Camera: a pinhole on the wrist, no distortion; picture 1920 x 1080 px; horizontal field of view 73.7 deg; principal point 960.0 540.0 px. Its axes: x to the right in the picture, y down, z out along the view. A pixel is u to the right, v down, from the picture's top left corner.
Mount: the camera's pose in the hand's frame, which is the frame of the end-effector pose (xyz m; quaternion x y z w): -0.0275 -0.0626 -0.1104 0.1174 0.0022 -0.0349 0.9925
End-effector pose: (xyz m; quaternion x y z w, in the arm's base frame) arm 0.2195 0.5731 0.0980 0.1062 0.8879 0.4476 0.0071
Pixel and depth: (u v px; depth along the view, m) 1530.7 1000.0 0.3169
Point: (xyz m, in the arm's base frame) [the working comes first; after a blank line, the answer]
In the camera's frame: 0.1412 0.1138 0.3169

0.1196 0.7524 -0.0539
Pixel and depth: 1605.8 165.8 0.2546
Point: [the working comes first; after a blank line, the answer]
In the camera's frame: 0.1284 -0.0744 0.2546

0.1030 0.5683 -0.1267
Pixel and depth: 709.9 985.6 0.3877
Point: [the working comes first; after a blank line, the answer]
In the camera's frame: -0.0757 0.1349 0.3877

0.3415 0.7819 -0.1025
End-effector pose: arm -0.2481 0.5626 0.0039 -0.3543 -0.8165 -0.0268 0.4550
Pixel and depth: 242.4 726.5 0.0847
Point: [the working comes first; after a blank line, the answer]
In the camera's frame: -0.0475 0.0123 0.0847

-0.2459 0.4623 -0.0197
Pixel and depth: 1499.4 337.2 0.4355
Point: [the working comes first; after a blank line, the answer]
In the camera's frame: 0.1834 -0.0689 0.4355

-0.6583 0.5710 0.0130
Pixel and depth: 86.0 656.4 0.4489
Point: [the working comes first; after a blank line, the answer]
In the camera's frame: -0.3063 0.0408 0.4489

-0.4471 0.4232 -0.4177
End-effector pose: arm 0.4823 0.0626 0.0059 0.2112 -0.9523 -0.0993 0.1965
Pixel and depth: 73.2 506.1 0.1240
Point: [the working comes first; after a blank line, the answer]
In the camera's frame: -0.0858 -0.0033 0.1240

0.6051 0.0348 -0.0656
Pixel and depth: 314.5 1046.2 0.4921
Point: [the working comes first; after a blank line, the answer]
In the camera's frame: -0.2480 0.1945 0.4921

0.5180 0.2482 -0.4500
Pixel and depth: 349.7 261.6 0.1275
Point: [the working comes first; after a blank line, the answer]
In the camera's frame: -0.0607 -0.0277 0.1275

0.5963 0.0009 -0.0626
